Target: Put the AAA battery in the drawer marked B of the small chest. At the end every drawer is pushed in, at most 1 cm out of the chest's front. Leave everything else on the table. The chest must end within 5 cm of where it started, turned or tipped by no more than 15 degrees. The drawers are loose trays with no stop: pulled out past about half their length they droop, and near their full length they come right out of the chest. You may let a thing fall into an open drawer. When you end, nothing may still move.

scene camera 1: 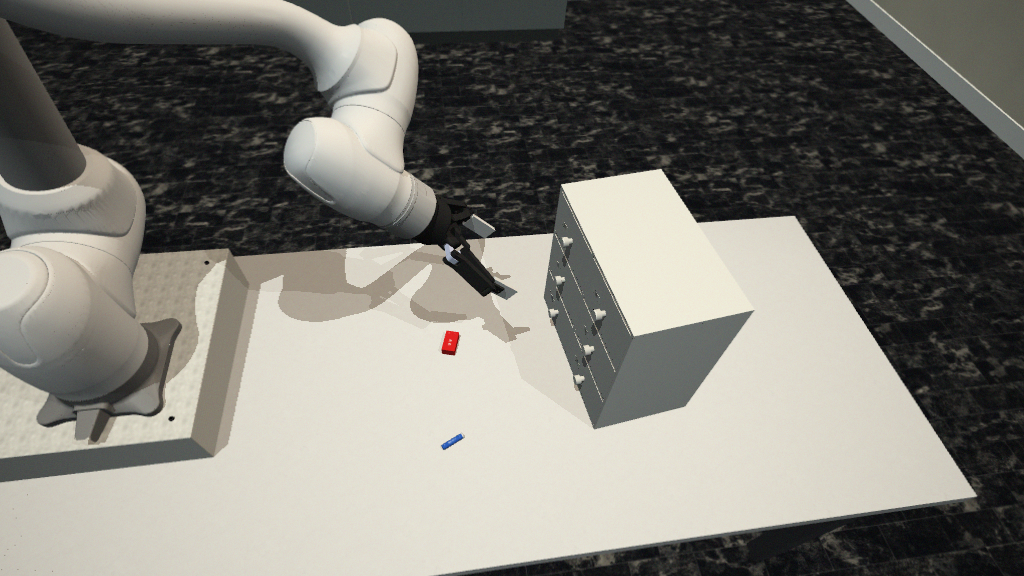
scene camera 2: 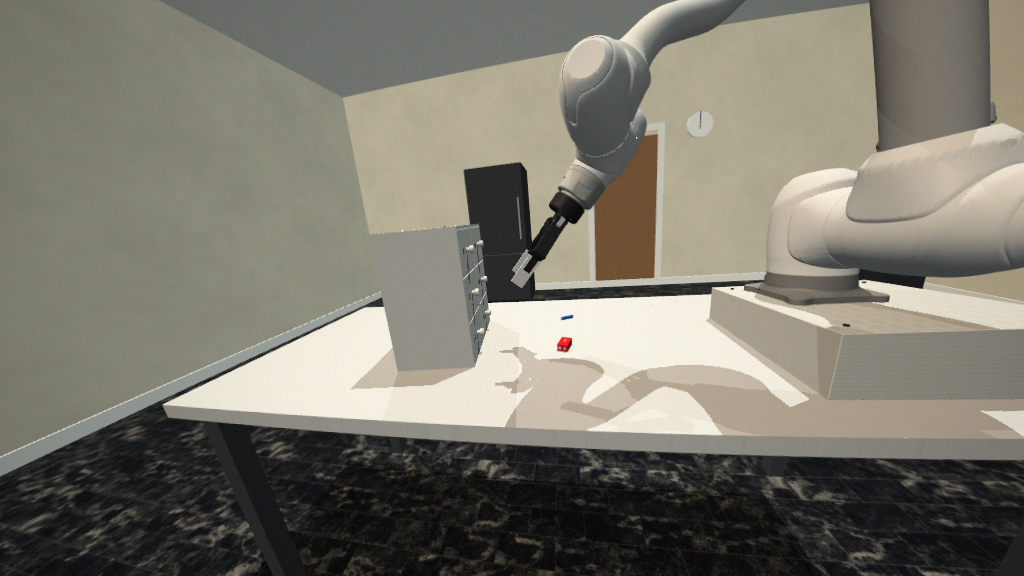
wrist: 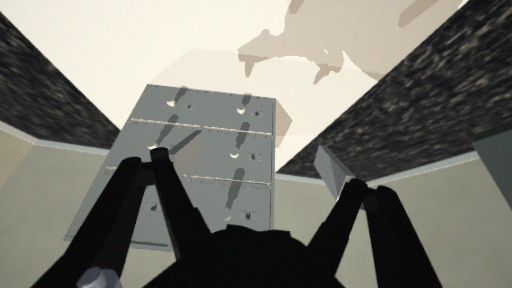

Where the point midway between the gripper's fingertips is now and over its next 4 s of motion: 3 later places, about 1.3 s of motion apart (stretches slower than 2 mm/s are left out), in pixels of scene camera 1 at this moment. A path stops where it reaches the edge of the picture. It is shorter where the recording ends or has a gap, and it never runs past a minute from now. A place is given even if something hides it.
My gripper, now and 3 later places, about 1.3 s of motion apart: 500, 262; 471, 250; 459, 254; 437, 272
